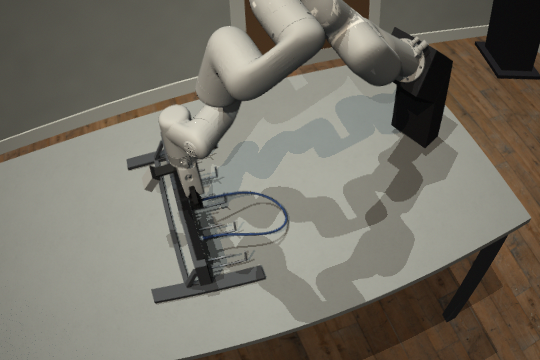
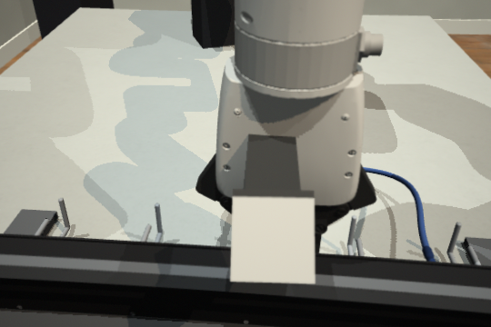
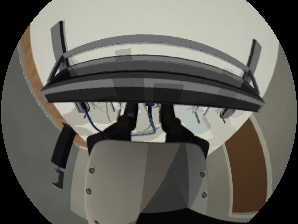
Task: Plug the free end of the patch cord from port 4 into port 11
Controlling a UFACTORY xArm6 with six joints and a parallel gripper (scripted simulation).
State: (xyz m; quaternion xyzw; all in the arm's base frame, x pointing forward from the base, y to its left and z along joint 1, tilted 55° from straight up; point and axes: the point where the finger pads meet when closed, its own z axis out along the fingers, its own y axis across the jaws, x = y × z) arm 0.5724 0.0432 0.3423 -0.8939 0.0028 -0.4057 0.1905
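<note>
My hand is 20 mm short of the plug and 20 mm above it.
</note>
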